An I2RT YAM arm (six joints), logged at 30 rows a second.
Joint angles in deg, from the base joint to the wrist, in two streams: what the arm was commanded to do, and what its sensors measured. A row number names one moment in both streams.
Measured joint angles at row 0:
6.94, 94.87, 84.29, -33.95, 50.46, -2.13
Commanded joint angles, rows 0 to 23:
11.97, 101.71, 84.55, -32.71, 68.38, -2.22
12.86, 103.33, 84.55, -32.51, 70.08, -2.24
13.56, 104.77, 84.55, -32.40, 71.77, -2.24
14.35, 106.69, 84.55, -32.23, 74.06, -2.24
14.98, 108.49, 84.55, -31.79, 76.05, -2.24
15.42, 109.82, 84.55, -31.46, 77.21, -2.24
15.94, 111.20, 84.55, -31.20, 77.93, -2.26
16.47, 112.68, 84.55, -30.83, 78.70, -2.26
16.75, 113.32, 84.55, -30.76, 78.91, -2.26
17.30, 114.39, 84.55, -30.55, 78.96, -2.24
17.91, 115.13, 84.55, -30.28, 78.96, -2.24
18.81, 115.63, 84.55, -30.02, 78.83, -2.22
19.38, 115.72, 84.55, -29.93, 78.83, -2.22
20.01, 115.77, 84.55, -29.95, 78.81, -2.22
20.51, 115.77, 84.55, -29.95, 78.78, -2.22
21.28, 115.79, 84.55, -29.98, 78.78, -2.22
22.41, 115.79, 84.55, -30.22, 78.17, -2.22
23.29, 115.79, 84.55, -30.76, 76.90, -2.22
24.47, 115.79, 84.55, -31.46, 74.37, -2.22
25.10, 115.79, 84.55, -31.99, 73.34, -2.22
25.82, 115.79, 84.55, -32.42, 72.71, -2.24
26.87, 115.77, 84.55, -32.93, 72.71, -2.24
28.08, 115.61, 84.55, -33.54, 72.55, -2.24
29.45, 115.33, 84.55, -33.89, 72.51, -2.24
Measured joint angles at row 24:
26.41, 114.98, 84.29, -33.17, 73.78, -2.59
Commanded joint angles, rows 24 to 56:
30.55, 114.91, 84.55, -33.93, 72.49, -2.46
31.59, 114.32, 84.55, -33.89, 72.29, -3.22
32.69, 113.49, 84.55, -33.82, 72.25, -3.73
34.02, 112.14, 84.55, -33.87, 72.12, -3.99
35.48, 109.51, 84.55, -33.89, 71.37, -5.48
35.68, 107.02, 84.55, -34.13, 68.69, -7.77
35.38, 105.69, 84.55, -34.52, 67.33, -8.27
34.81, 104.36, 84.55, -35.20, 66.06, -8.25
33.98, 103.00, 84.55, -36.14, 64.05, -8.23
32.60, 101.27, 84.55, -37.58, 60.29, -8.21
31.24, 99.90, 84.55, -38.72, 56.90, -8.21
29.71, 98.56, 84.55, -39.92, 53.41, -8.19
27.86, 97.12, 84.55, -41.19, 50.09, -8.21
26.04, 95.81, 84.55, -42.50, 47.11, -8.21
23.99, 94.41, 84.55, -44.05, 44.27, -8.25
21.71, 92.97, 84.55, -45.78, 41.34, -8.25
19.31, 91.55, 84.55, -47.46, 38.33, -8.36
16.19, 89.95, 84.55, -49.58, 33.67, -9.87
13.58, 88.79, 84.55, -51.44, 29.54, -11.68
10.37, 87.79, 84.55, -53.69, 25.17, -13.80
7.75, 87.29, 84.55, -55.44, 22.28, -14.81
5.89, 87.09, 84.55, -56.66, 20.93, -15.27
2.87, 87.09, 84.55, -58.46, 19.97, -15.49
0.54, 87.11, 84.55, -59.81, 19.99, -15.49
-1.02, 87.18, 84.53, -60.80, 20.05, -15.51
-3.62, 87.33, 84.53, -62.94, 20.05, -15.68
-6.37, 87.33, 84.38, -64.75, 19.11, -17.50
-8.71, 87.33, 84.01, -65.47, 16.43, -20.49
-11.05, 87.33, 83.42, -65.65, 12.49, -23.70
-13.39, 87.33, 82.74, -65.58, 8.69, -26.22
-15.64, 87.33, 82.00, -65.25, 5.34, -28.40
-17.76, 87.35, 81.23, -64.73, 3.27, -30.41
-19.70, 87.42, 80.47, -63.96, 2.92, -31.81
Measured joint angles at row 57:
-12.69, 87.74, 83.53, -65.12, 14.74, -21.43
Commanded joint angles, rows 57 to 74:
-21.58, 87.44, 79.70, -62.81, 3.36, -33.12
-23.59, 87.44, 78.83, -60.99, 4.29, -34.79
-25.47, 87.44, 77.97, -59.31, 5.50, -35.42
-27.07, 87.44, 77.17, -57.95, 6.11, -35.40
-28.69, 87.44, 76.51, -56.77, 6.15, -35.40
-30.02, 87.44, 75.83, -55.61, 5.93, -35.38
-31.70, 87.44, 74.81, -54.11, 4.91, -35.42
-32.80, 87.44, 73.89, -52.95, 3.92, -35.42
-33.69, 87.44, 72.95, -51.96, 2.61, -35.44
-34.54, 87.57, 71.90, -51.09, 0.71, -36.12
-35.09, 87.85, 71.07, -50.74, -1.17, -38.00
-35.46, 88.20, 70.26, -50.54, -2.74, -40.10
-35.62, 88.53, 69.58, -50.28, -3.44, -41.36
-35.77, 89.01, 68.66, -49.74, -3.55, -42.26
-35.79, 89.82, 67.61, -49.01, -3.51, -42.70
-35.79, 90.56, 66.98, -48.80, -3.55, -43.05
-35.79, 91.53, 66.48, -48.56, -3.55, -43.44
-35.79, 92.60, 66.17, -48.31, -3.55, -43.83
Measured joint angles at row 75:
-35.59, 89.17, 68.27, -49.01, -0.62, -39.88
